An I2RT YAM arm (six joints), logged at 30 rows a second.
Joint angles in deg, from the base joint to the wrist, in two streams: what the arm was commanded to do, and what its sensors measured. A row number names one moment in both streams.
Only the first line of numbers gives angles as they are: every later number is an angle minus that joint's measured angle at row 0.
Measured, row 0:
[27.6, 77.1, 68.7, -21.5, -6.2, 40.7]
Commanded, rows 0 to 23:
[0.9, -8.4, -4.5, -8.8, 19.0, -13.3]
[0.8, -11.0, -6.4, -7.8, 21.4, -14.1]
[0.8, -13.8, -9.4, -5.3, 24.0, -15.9]
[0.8, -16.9, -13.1, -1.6, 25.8, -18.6]
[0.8, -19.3, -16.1, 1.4, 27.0, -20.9]
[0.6, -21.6, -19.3, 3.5, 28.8, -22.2]
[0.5, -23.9, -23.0, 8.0, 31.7, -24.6]
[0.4, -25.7, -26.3, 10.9, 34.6, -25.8]
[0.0, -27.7, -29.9, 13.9, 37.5, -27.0]
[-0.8, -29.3, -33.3, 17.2, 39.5, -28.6]
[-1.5, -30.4, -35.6, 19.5, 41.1, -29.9]
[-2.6, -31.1, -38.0, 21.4, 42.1, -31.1]
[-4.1, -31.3, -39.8, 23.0, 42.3, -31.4]
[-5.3, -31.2, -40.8, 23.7, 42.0, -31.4]
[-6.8, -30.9, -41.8, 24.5, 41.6, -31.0]
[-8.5, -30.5, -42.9, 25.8, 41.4, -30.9]
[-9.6, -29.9, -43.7, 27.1, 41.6, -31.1]
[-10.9, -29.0, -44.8, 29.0, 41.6, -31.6]
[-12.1, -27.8, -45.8, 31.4, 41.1, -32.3]
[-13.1, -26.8, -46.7, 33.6, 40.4, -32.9]
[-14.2, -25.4, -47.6, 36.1, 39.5, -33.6]
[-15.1, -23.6, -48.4, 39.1, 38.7, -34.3]
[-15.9, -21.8, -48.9, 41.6, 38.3, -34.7]
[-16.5, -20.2, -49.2, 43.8, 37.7, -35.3]
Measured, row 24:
[-15.1, -23.0, -47.4, 33.3, 38.8, -32.4]
